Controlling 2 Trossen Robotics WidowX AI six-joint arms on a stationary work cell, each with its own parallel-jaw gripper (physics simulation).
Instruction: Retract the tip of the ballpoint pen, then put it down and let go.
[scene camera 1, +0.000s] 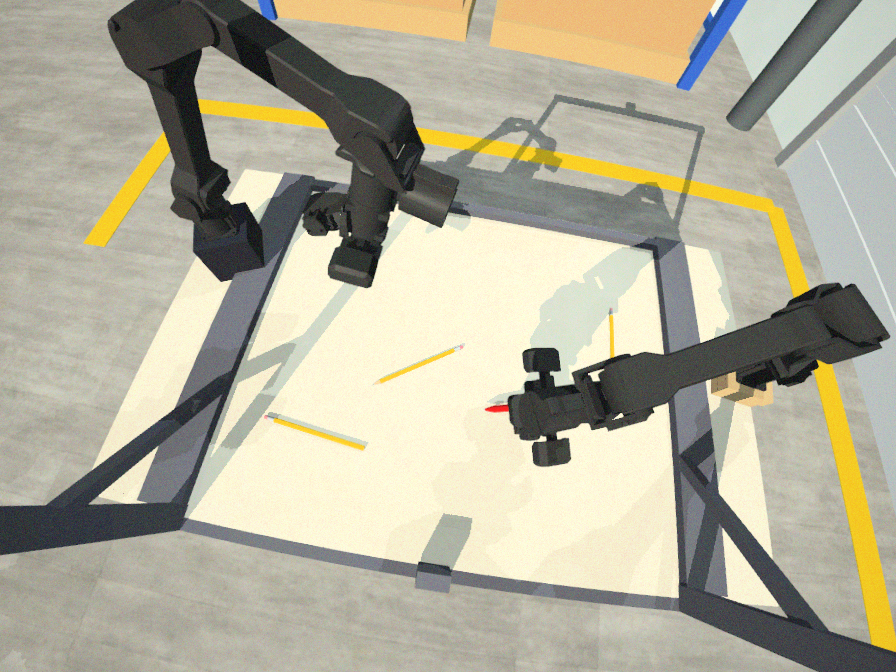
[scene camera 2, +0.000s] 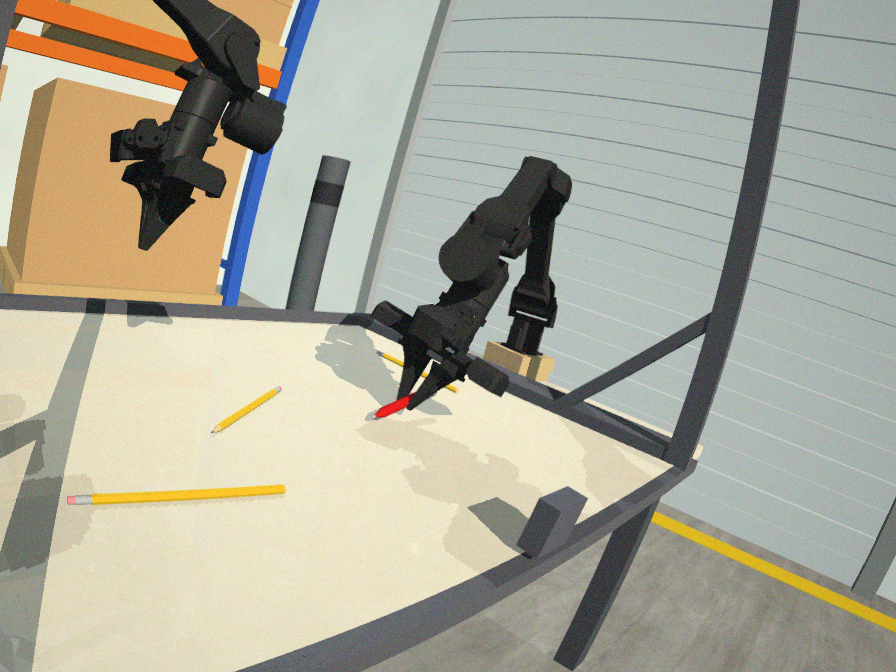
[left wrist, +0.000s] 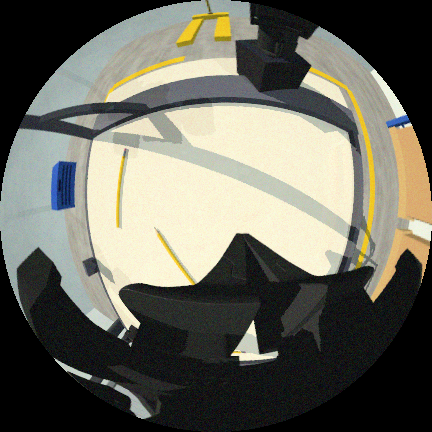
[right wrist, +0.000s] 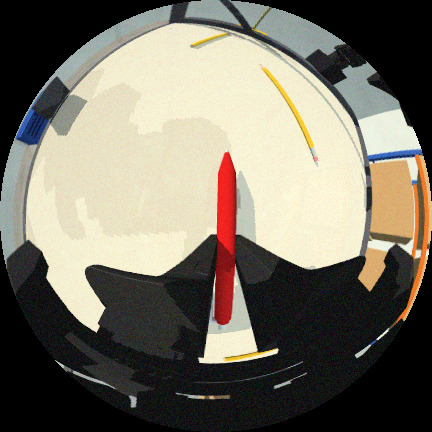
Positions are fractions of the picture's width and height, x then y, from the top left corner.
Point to my left gripper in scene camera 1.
0.40, 0.39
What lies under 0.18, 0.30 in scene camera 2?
My left gripper.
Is my left gripper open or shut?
Shut.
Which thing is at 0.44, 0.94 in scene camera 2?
A dark frame.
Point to my left gripper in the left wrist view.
0.56, 0.55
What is my left gripper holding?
Nothing.
